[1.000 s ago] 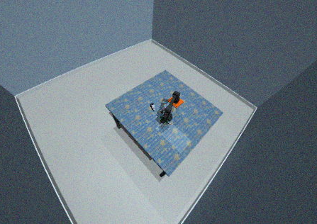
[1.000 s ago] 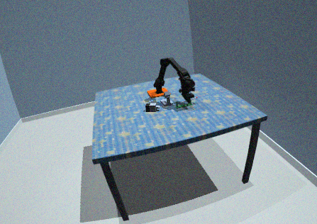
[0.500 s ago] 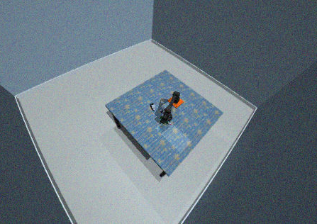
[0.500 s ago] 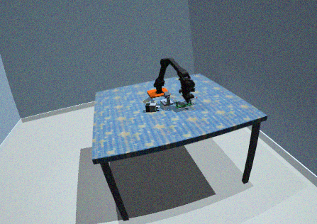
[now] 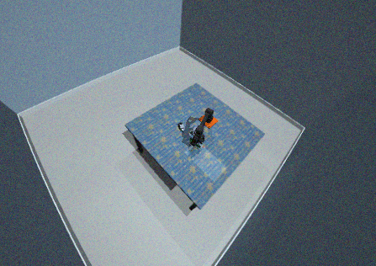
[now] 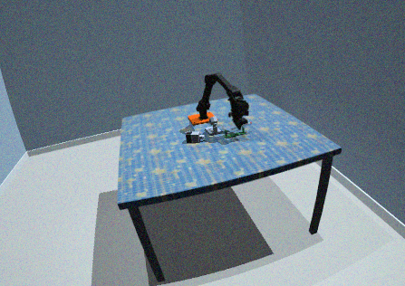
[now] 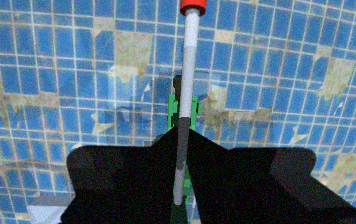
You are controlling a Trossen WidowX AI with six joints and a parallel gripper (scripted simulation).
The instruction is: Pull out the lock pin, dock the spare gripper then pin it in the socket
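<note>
Now: gripper tip 4 cm to the left of the green piece. Also, from my gripper tip: spare gripper 3 cm behind, 29 cm to the right; then gripper socket 10 cm behind, 14 cm to the right, 3 cm above.
</note>
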